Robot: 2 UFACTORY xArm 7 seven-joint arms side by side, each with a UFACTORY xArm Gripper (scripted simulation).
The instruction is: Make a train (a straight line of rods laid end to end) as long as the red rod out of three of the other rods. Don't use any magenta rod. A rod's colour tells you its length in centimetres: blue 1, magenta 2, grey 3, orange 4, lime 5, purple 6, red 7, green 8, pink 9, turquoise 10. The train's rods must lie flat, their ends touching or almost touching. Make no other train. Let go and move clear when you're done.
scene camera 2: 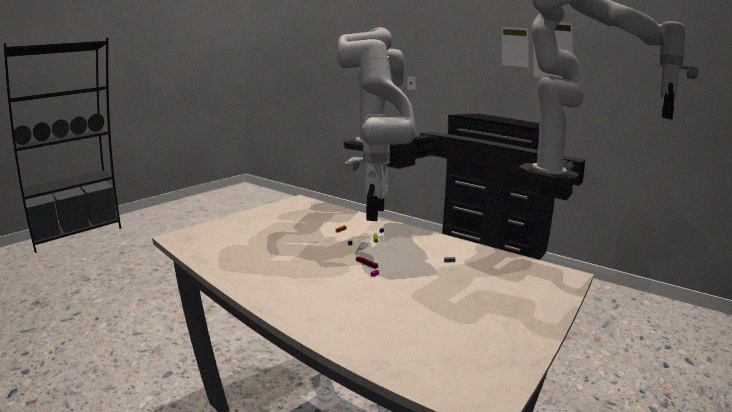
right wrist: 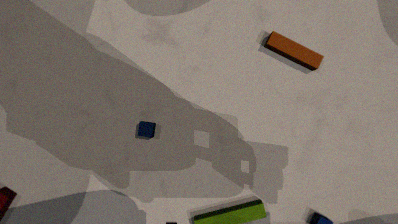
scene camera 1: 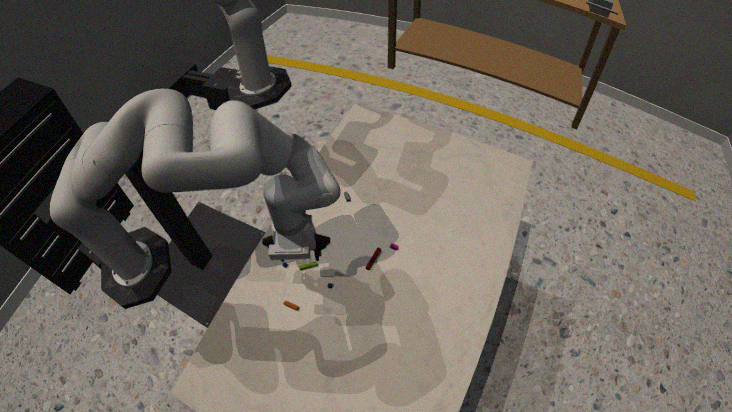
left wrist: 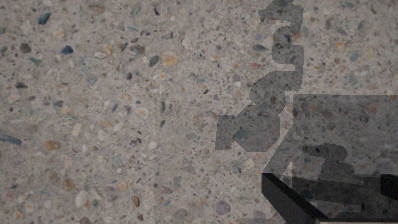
Scene:
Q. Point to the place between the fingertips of my right gripper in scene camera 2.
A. At 375,215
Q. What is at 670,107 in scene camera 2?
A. My left gripper.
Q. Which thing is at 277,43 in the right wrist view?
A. An orange rod.

